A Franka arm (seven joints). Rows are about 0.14 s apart.
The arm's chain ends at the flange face. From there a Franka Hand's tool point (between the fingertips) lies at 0.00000 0.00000 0.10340 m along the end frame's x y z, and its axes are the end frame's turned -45 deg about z.
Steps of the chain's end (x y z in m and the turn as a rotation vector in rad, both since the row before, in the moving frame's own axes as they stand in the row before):
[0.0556 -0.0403 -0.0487 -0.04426 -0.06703 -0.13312]
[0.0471 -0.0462 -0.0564 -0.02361 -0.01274 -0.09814]
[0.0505 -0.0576 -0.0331 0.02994 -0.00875 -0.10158]
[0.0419 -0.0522 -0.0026 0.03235 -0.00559 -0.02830]
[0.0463 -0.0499 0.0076 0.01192 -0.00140 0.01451]
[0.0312 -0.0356 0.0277 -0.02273 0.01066 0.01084]
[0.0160 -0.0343 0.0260 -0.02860 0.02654 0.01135]
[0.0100 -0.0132 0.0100 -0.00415 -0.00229 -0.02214]
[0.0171 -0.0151 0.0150 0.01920 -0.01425 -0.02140]
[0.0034 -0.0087 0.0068 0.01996 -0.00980 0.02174]
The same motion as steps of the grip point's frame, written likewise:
[0.0596 0.0097 -0.0490 0.01610 -0.07869 -0.13312]
[0.0634 0.0016 -0.0564 -0.00769 -0.02570 -0.09814]
[0.0778 -0.0079 -0.0332 0.02736 0.01498 -0.10158]
[0.0685 -0.0101 -0.0027 0.02683 0.01892 -0.02830]
[0.0688 -0.0035 0.0076 0.00942 0.00744 0.01451]
[0.0463 -0.0007 0.0277 -0.02361 -0.00853 0.01084]
[0.0354 -0.0089 0.0259 -0.03899 -0.00146 0.01135]
[0.0159 -0.0021 0.0100 -0.00132 -0.00455 -0.02214]
[0.0231 -0.0010 0.0150 0.02365 0.00350 -0.02140]
[0.0093 -0.0059 0.0068 0.02104 0.00718 0.02174]

